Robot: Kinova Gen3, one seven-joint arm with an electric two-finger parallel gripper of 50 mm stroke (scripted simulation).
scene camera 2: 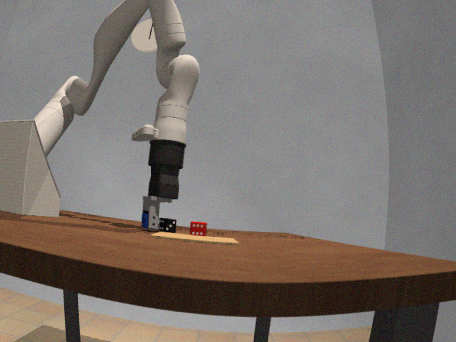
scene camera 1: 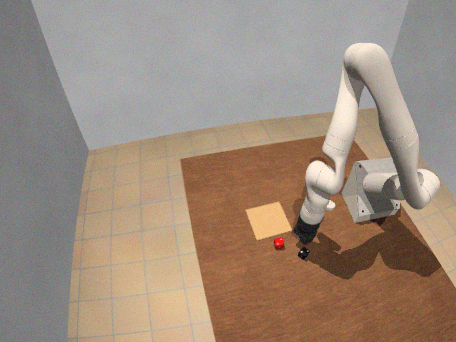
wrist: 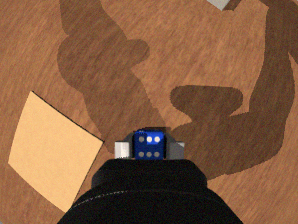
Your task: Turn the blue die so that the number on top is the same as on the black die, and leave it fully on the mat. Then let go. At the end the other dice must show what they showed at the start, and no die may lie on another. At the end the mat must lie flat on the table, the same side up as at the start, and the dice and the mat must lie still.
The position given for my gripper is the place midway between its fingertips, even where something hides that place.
In view: my gripper [scene camera 2: 149, 227], a blue die [wrist: 149, 143] and a tan mat [scene camera 1: 269, 220].
The tan mat is seen too in the wrist view [wrist: 53, 154]. My gripper also shows in the wrist view [wrist: 149, 141].
